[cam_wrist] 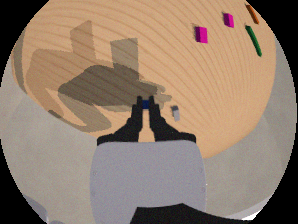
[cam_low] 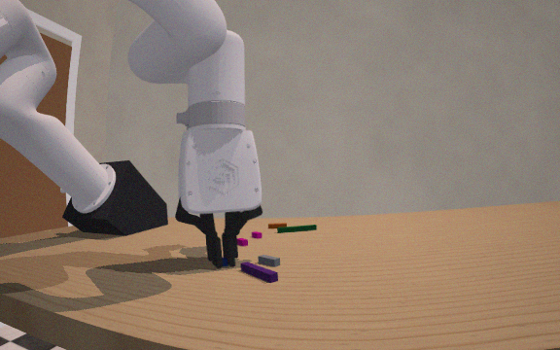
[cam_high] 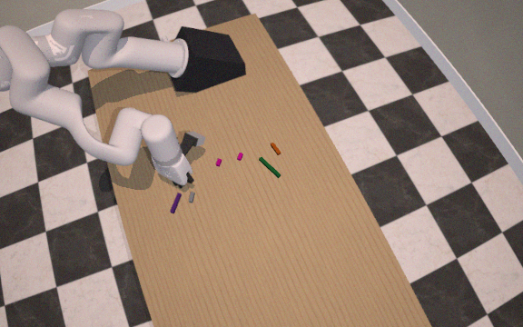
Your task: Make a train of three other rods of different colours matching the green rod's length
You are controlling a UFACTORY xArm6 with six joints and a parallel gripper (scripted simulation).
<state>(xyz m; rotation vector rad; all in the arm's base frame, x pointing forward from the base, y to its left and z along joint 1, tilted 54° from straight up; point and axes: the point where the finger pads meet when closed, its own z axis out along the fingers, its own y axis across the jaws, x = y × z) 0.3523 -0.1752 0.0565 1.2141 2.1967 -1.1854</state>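
Now: the grey rod 60 mm ahead of my hand, 20 mm below it and 10 mm to the left of it. Round my hand: purple rod: 50 mm ahead, 40 mm to the right, 20 mm below; blue rod: 20 mm below; green rod: 250 mm to the left, 70 mm ahead, 20 mm below.
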